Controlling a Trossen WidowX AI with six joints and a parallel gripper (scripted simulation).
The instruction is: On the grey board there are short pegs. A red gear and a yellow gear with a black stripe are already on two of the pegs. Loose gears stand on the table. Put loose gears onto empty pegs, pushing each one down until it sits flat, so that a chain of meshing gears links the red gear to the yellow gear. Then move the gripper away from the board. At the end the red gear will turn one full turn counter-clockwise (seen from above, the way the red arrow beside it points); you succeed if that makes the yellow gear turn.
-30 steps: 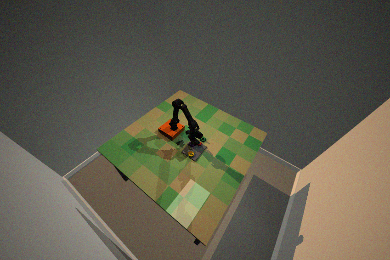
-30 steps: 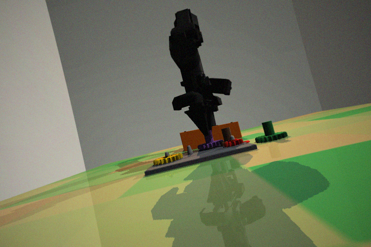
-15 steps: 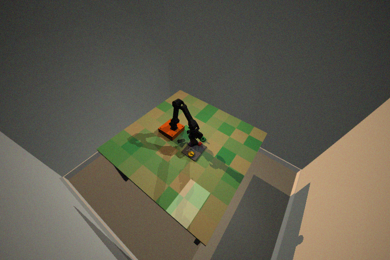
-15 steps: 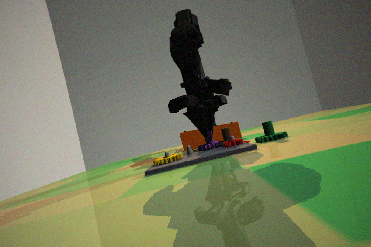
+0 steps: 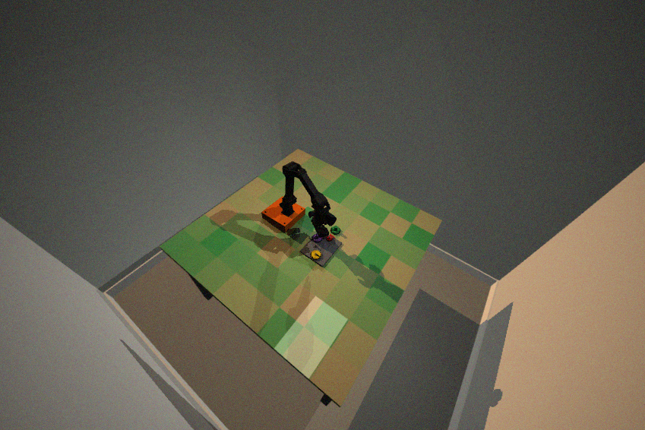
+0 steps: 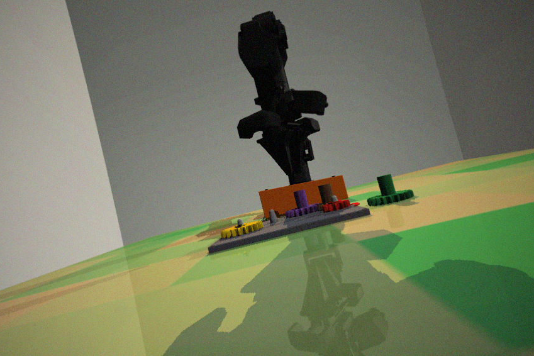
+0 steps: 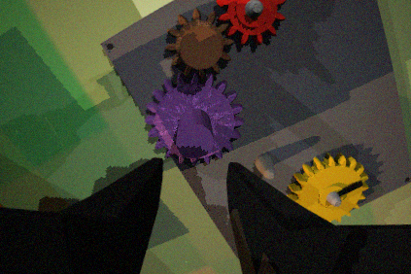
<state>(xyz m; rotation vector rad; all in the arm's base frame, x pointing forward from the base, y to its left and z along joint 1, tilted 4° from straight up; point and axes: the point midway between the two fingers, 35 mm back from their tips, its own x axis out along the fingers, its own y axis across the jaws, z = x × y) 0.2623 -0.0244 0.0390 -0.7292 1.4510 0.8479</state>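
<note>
Now: gripper tip 5 cm above the purple gear. Round my gripper tip: red gear: 6 cm below, 6 cm ahead, 5 cm to the left; brown gear: 5 cm below, 4 cm to the left, 3 cm ahead; grey board: 7 cm below, 6 cm ahead, 3 cm to the right.
</note>
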